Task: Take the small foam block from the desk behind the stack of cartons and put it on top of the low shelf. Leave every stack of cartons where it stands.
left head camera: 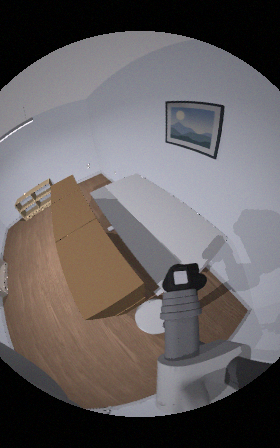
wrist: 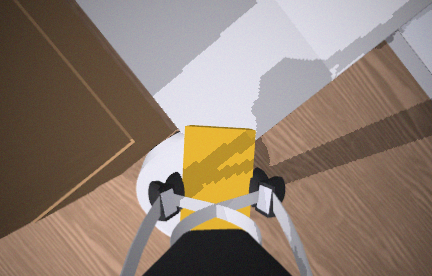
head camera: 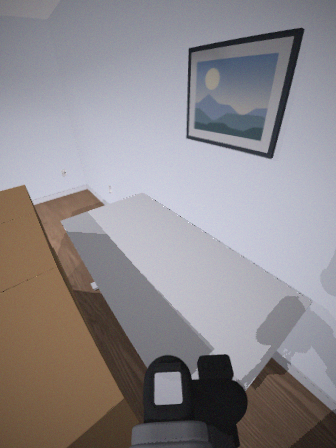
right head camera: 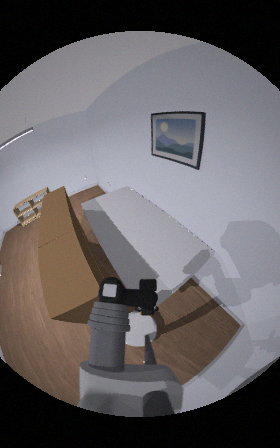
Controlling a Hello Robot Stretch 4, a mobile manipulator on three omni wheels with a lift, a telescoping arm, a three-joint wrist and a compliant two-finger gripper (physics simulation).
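Where they show: gripper, between the fingertips: (wrist: 216,185); robot's base, origin of its link: (left head camera: 153,315) (right head camera: 137,327).
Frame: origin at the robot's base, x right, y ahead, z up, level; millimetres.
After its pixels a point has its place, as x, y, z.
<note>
The small yellow foam block (wrist: 220,152) {92, 198, 865} is held between the two fingertips of my gripper (wrist: 216,185) {87, 163, 837}, which is shut on it. In the wrist view the block overlaps the near edge of the pale desk (head camera: 195,265) {173, 865, 692} (left head camera: 165,215) {121, 889, 693} (right head camera: 145,235) {87, 805, 692} (wrist: 215,85) {90, 279, 692}, with wood floor around its lower part. The head camera does not show the block; the dark wrist stands at the desk's near end. Brown cartons (head camera: 50,330) {-286, 336, 1052} (left head camera: 95,260) {-298, 290, 1052} (right head camera: 65,270) {-295, 273, 1052} (wrist: 60,115) stand in a row left of the desk. A low wooden shelf (left head camera: 33,192) {-3070, 2230, 464} (right head camera: 31,198) {-2821, 2078, 566} stands beyond them at far left.
A round white disc (left head camera: 149,317) {-51, -10, 187} (right head camera: 140,330) {42, -16, 187} (wrist: 157,170) {-124, 68, 186} lies low beside the near carton and the desk's near end. A framed picture (head camera: 235,95) {347, 1122, 1505} (left head camera: 195,127) {358, 1108, 1477} (right head camera: 177,137) {354, 1114, 1482} hangs on the wall behind the desk. A narrow floor strip separates cartons and desk.
</note>
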